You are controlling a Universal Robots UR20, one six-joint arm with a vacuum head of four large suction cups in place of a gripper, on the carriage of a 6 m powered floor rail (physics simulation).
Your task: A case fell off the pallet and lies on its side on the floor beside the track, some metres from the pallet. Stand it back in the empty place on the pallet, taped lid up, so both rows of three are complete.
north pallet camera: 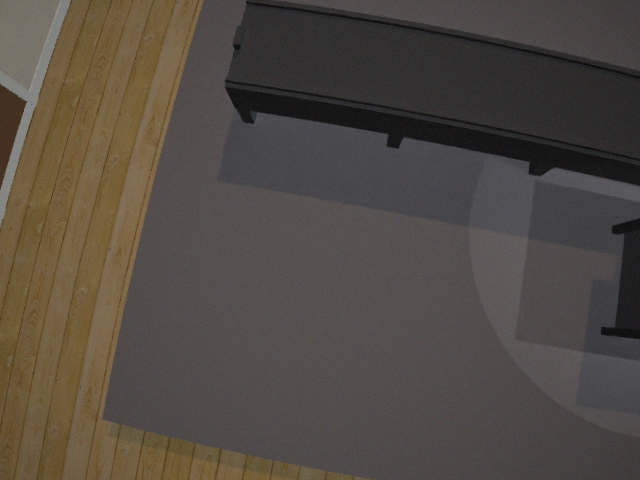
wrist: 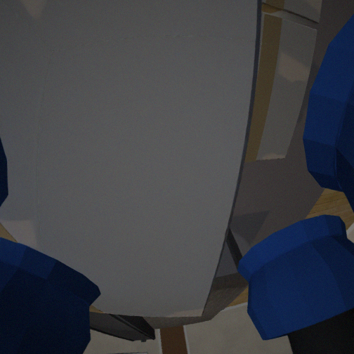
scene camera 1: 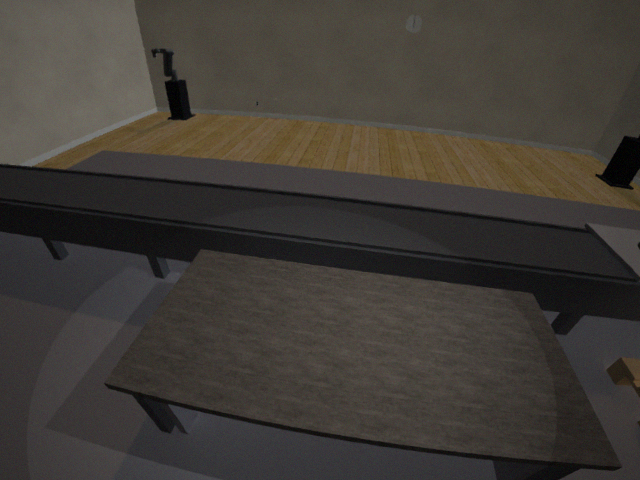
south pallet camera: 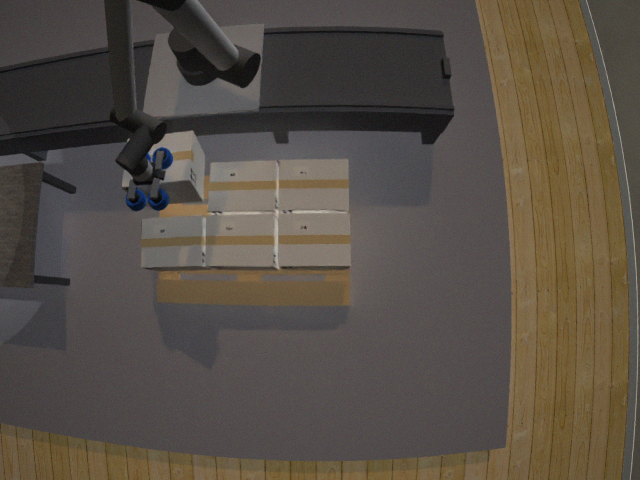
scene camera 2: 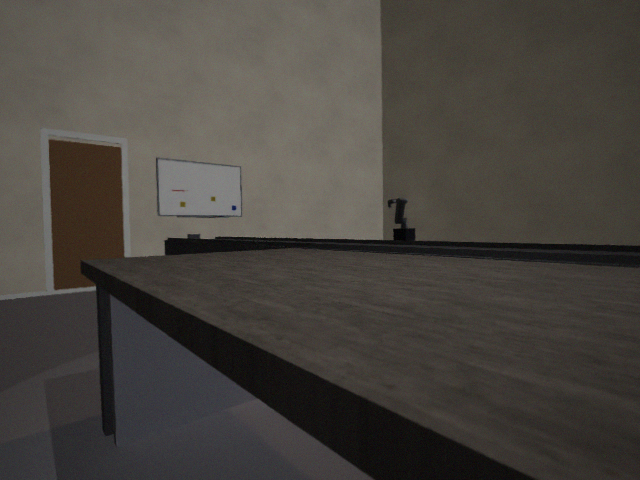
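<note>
The case (south pallet camera: pixel 178 167) (wrist: pixel 140 150) is white with a tan tape strip on its upper face. It hangs slightly skewed over the back left place of the pallet (south pallet camera: pixel 253 292). My vacuum head (south pallet camera: pixel 149 178) (wrist: pixel 170 215), with four blue cups, is on the case's left part; the contact itself is hidden, but the case appears held. In the wrist view its blank face fills the middle between the cups. Bare pallet boards show beneath the case. Two taped cases (south pallet camera: pixel 242 198) (south pallet camera: pixel 313 198) stand in the back row and three (south pallet camera: pixel 173 255) (south pallet camera: pixel 240 255) (south pallet camera: pixel 314 255) in the front row.
The dark floor rail (south pallet camera: pixel 356 67) (scene camera 1: pixel 310 217) (north pallet camera: pixel 413 72) runs behind the pallet, with the arm's light carriage plate (south pallet camera: pixel 242 98). A brown table (scene camera 1: pixel 336 351) (scene camera 2: pixel 361 304) (south pallet camera: pixel 15 232) stands left of the pallet in the south pallet view. A pallet corner (scene camera 1: pixel 625 369) shows in scene camera 1.
</note>
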